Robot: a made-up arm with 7 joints.
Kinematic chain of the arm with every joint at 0, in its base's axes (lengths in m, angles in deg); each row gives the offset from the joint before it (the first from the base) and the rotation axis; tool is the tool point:
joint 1: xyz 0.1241 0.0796 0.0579 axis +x
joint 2: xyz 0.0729 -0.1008 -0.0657 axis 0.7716 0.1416 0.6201
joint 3: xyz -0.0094 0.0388 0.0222 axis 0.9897 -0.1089 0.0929
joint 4: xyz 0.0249 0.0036 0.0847 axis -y
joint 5: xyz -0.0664 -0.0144 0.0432 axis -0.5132 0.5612 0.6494
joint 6: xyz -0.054 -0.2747 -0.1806 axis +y
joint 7: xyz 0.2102 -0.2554 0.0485 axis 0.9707 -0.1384 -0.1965
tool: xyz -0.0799 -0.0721 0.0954
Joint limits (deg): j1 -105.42..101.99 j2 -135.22..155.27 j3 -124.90..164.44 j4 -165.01..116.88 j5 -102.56..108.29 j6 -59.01..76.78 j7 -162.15..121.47
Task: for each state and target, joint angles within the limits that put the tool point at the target. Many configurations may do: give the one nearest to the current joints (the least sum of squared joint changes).
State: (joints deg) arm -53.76 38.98 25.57 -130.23 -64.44 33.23 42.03
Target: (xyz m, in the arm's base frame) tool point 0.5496 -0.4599 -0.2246
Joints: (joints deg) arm -49.14 76.78 43.45 -155.97 -39.04 12.71 10.09
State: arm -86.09 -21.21 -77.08 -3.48 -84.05 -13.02 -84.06
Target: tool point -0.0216 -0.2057 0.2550
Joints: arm -55.60 -10.87 -51.08 6.11 -102.56 -28.56 -89.74
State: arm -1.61 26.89 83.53 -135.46 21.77 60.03 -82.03
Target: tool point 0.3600 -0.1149 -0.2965
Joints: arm -31.77 -2.19 82.28 -85.16 40.90 9.32 -84.85
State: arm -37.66 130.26 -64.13 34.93 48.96 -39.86 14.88
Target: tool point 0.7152 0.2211 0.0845
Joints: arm -39.25 128.70 -41.31 -9.92 61.81 -12.46 -18.44
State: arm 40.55 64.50 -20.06 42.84 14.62 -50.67 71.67
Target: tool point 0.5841 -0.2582 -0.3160
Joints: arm 31.33 63.50 -28.42 41.21 10.34 -50.13 118.55
